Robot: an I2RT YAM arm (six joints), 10 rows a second.
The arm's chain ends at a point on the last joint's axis. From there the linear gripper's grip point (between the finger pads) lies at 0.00 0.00 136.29 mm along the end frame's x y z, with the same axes.
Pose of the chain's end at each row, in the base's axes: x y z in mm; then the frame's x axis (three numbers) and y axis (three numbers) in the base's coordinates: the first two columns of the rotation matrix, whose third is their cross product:
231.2 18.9 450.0 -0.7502 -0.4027 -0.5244 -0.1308 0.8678 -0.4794
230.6 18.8 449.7 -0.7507 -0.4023 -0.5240 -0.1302 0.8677 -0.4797
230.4 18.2 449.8 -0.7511 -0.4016 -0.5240 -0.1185 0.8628 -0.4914
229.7 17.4 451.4 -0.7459 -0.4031 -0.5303 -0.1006 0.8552 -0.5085
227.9 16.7 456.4 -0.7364 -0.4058 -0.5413 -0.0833 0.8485 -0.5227
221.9 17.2 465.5 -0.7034 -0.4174 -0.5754 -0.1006 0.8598 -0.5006
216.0 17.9 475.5 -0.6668 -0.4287 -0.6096 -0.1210 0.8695 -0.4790
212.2 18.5 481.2 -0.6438 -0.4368 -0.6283 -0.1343 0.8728 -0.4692
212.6 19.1 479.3 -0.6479 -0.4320 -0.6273 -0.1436 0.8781 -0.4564
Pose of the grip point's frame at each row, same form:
319.5 -20.8 354.1 -0.7502 -0.4027 -0.5244 -0.1308 0.8678 -0.4794
318.9 -21.0 353.8 -0.7507 -0.4023 -0.5240 -0.1302 0.8677 -0.4797
318.9 -23.6 355.0 -0.7511 -0.4016 -0.5240 -0.1185 0.8628 -0.4914
319.4 -27.0 358.9 -0.7459 -0.4031 -0.5303 -0.1006 0.8552 -0.5085
319.4 -29.6 366.6 -0.7364 -0.4058 -0.5413 -0.0833 0.8485 -0.5227
317.8 -22.9 377.4 -0.7034 -0.4174 -0.5754 -0.1006 0.8598 -0.5006
316.2 -15.6 389.4 -0.6668 -0.4287 -0.6096 -0.1210 0.8695 -0.4790
314.9 -11.2 396.6 -0.6438 -0.4368 -0.6283 -0.1343 0.8728 -0.4692
314.5 -8.9 393.3 -0.6479 -0.4320 -0.6273 -0.1436 0.8781 -0.4564

